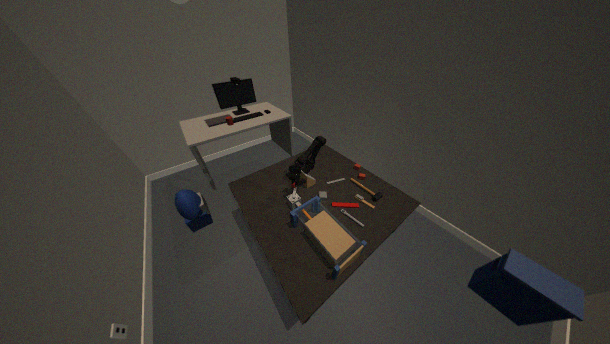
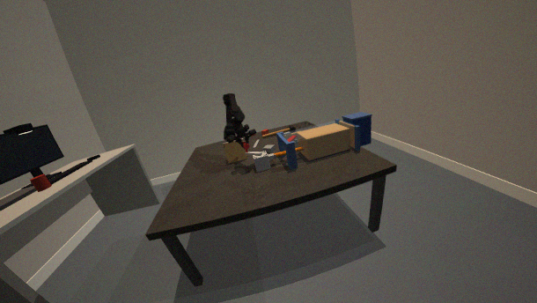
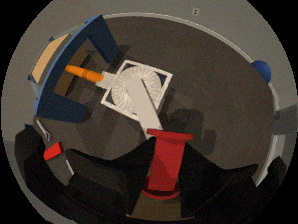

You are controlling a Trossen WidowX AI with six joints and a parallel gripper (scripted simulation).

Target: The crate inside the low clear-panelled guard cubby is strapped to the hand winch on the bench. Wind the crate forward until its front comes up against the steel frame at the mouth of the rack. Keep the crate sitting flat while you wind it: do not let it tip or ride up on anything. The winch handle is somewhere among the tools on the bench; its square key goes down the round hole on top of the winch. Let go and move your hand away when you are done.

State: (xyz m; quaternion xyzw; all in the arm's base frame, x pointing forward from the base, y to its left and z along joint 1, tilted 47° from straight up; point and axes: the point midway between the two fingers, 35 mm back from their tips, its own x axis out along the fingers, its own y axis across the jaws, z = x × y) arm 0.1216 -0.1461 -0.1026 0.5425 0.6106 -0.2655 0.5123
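Now: the winch handle 20 mm ahead of my gripper tip, 10 mm to the right of it and 30 mm below it. Round my gripper tip: red knob 10 mm behind, 20 mm to the left; grey hand winch 60 mm ahead, 60 mm to the right, 100 mm below; blue frame 230 mm ahead, 30 mm to the right, 30 mm below.
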